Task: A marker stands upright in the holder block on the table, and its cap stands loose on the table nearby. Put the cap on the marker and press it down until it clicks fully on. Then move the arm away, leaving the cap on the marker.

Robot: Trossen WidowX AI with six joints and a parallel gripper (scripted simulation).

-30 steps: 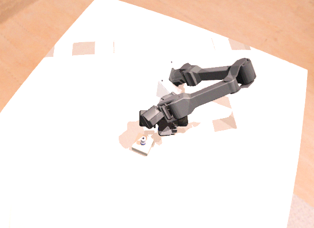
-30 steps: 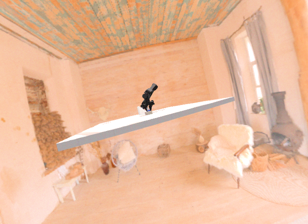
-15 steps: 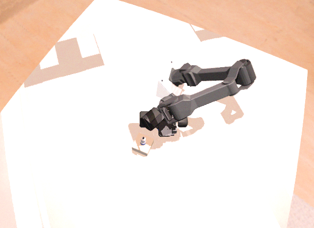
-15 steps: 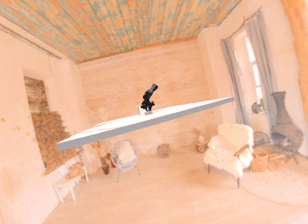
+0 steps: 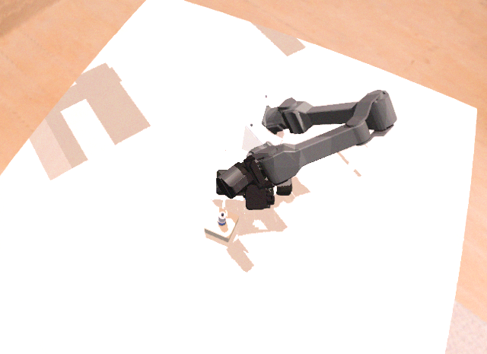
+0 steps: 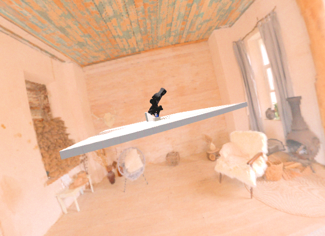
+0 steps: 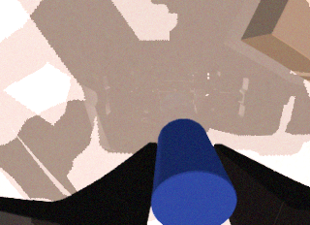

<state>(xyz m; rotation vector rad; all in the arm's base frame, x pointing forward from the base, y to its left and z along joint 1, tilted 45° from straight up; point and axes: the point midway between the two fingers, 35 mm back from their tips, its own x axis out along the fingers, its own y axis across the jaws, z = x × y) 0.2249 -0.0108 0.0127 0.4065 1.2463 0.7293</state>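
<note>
Now: gripper tip 9 cm short of the holder block, 5 cm to the left of it and 1 cm above it. The rest, counted from my gripper tip: blue cap 1 cm above.
</note>
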